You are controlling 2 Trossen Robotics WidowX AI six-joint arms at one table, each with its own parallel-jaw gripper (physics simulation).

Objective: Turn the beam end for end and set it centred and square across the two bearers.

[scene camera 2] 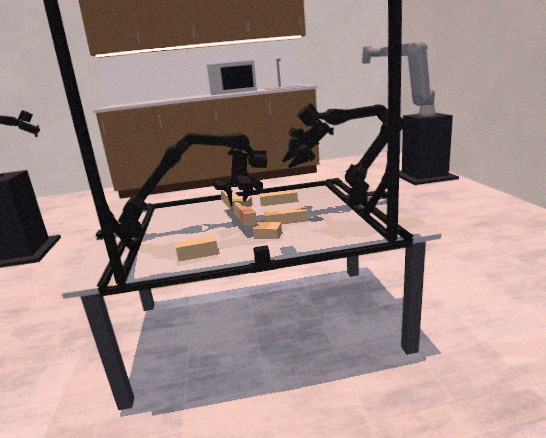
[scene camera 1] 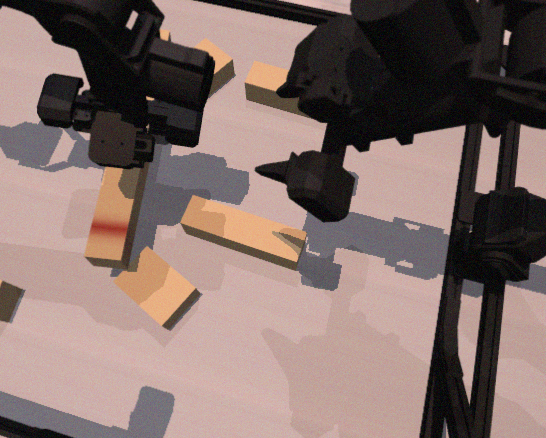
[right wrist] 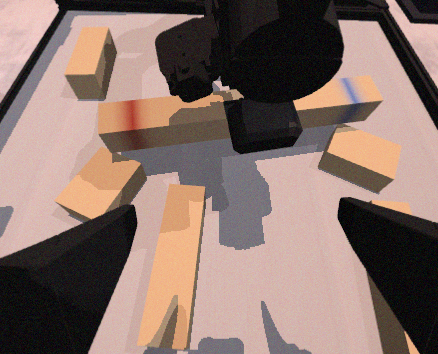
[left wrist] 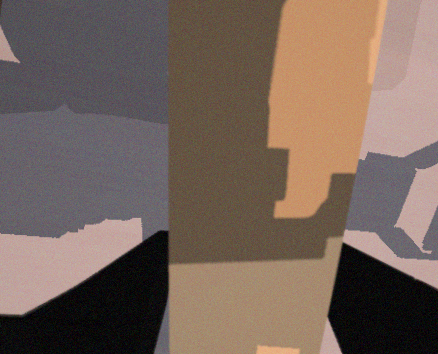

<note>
The left gripper [scene camera 1: 132, 143] holds a long beam [scene camera 1: 111, 237]; nothing else touches it. The right gripper [scene camera 1: 268, 131] is open, holding nothing.
The long beam is seen too in the right wrist view [right wrist: 130, 125] and in the left wrist view [left wrist: 266, 113]. The left gripper also shows in scene camera 2 [scene camera 2: 237, 205], in the right wrist view [right wrist: 238, 112] and in the left wrist view [left wrist: 243, 246]. The right gripper shows as well in scene camera 2 [scene camera 2: 285, 164] and in the right wrist view [right wrist: 237, 210].
</note>
